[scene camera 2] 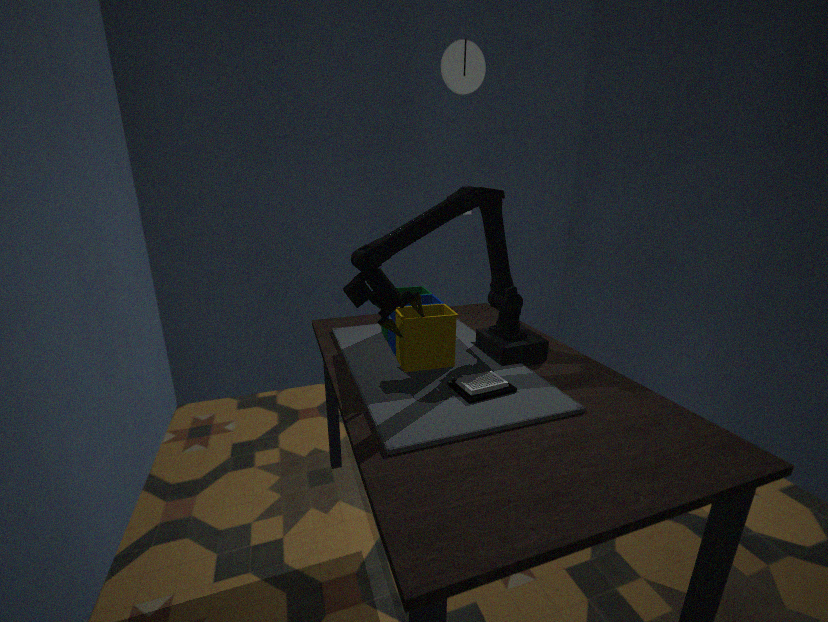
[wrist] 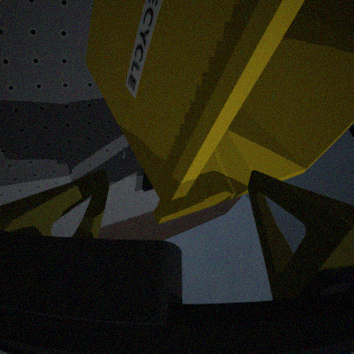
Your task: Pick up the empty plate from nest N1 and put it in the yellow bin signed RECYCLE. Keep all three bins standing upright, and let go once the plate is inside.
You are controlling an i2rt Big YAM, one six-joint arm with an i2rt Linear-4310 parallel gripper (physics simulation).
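Places are measured from the arm's base along level axes (x up, y back, z right), in centimetres.
Where they show: gripper, fingertip midpoint: point(scene camera 2: 413, 327) point(wrist: 178, 177); arm's base, link origin: point(scene camera 2: 507, 333).
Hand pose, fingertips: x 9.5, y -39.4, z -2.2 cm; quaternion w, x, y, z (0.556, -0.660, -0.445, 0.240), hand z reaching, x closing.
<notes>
Things, the pixels of their top centre, and the offset from my fingertips. "*": a spot on its surface instead. Level surfaces: height alone.
- yellow bin, top centre: point(wrist: 322, 119) point(scene camera 2: 425, 310) dy +7.2, dx +2.7, dz +5.5 cm
- pale plate, top centre: point(scene camera 2: 482, 380) dy +13.3, dx -12.7, dz -18.2 cm
- black nest, surface spot: point(scene camera 2: 495, 394) * dy +13.6, dx -14.4, dz -24.3 cm
- blue bin, surface spot: point(scene camera 2: 391, 339) * dy +1.5, dx -11.3, dz +20.0 cm
- green bin, surface spot: point(scene camera 2: 413, 290) * dy +18.5, dx +1.3, dz +36.0 cm
- grey board, surface height: dx -15.3 cm
- dark wooden table, surface height: dx -16.6 cm
The yellow bin point(scene camera 2: 426, 342) point(wrist: 170, 85) stands upright on the grey board, and its RECYCLE sign shows partly in the wrist view. A pale plate point(scene camera 2: 485, 382) with many small wells sits in a black nest point(scene camera 2: 495, 394) on the near part of the board. The nest's label and whether the wells are empty cannot be read. My gripper point(scene camera 2: 410, 324) point(wrist: 178, 177) is open and empty at the yellow bin's upper left corner, with one finger at the rim and the other outside. The bin's floor is hidden.
A blue bin point(scene camera 2: 391, 339) and a green bin point(scene camera 2: 413, 290) stand behind the yellow bin, partly hidden by it and my arm. The grey board point(scene camera 2: 428, 428) lies on the dark wooden table point(scene camera 2: 535, 495). My arm's base point(scene camera 2: 512, 346) stands at the board's right edge.
</notes>
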